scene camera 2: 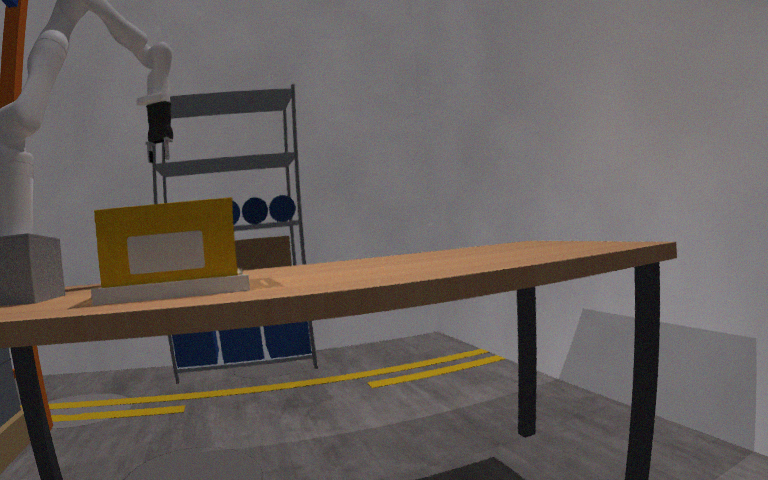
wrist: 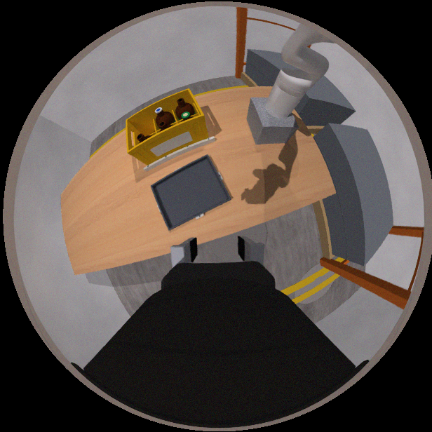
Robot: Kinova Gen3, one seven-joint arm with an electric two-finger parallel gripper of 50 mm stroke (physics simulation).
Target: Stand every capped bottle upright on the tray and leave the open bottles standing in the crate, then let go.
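The yellow crate stands on the table; its inside is hidden in the scene view. In the wrist view it holds brown bottles: one with a white-and-blue cap, one with a green cap, and dark-topped bottles showing no coloured cap at the back right, middle and left. Their lower parts are hidden. The dark grey tray lies empty beside the crate; it cannot be made out in the scene view. My gripper is open and empty, high above and apart from the crate and tray.
A light strip runs along the crate's foot. The wooden table also carries the arm's grey base block. A shelf rack with blue items stands behind the table. Grey boxes stand beyond the table's end.
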